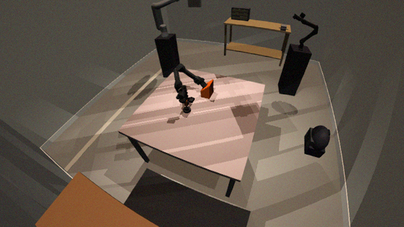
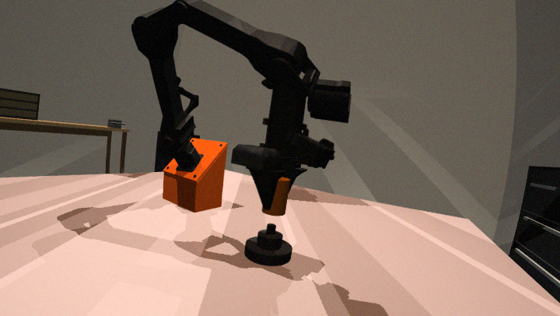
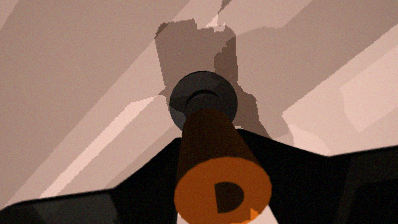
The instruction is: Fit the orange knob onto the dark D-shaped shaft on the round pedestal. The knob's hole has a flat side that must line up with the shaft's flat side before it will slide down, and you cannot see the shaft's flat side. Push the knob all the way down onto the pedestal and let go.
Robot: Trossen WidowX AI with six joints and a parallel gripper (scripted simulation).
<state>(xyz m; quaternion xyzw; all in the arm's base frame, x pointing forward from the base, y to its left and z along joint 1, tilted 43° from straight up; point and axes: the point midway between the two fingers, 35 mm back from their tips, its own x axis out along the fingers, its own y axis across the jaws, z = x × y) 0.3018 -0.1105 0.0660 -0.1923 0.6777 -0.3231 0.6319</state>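
The dark round pedestal lies 60 mm below my gripper tip. Also, from my gripper tip: orange knob: 20 mm above.
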